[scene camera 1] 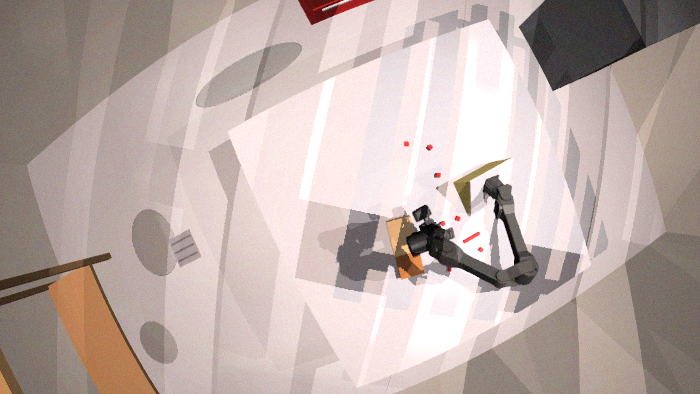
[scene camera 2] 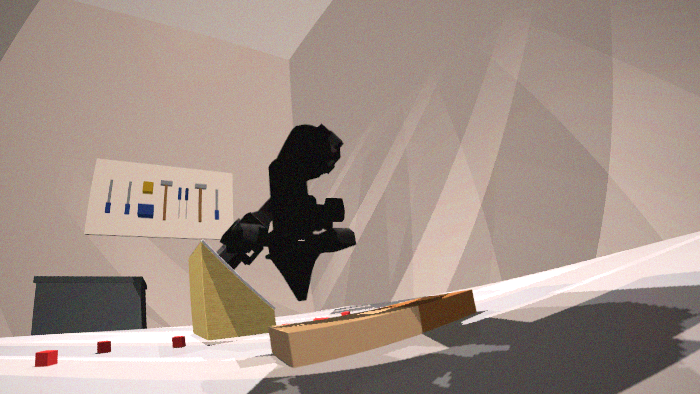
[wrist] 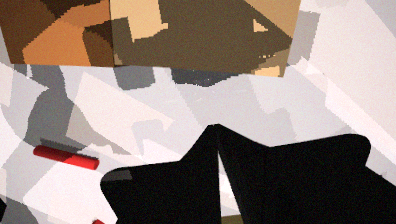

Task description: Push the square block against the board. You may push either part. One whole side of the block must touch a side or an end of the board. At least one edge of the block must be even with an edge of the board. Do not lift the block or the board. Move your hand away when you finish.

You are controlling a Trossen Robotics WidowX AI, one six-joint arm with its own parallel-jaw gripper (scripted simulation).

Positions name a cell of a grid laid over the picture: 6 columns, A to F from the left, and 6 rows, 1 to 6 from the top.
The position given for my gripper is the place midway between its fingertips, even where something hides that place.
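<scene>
Visible are my gripper (scene camera 2: C5), shut and holding nothing, a light wooden board (scene camera 2: C6) and a darker orange square block (scene camera 2: D5). The board (scene camera 1: D4) appears again there. The wrist view has the board (wrist: D2) together with my gripper (wrist: D4).
</scene>
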